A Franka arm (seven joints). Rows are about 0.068 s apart.
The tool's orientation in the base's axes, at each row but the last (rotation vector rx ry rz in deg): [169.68, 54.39, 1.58]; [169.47, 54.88, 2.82]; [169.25, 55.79, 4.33]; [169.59, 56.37, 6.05]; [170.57, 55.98, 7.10]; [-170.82, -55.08, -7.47]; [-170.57, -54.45, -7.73]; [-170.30, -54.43, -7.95]
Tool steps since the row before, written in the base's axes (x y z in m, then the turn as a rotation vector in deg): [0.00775, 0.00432, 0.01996, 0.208, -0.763, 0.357]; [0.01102, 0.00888, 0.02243, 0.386, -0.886, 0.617]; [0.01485, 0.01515, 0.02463, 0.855, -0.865, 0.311]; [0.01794, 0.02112, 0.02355, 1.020, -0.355, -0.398]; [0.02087, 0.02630, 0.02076, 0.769, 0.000, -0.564]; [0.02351, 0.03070, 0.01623, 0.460, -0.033, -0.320]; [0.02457, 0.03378, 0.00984, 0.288, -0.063, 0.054]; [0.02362, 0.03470, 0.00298, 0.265, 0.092, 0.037]
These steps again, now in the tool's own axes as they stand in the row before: [0.00896, 0.00170, -0.01985, -0.272, 0.754, -0.332]; [0.01458, 0.00017, -0.02215, -0.195, 0.968, -0.582]; [0.02184, -0.00228, -0.02397, 0.183, 1.216, -0.251]; [0.02833, -0.00524, -0.02219, 0.580, 0.877, 0.468]; [0.03384, -0.00822, -0.01859, 0.576, 0.438, 0.621]; [0.03822, -0.01090, -0.01339, 0.327, 0.289, 0.353]; [0.04031, -0.01319, -0.00656, 0.202, 0.219, -0.034]; [0.03948, -0.01456, 0.00043, 0.271, 0.079, -0.012]
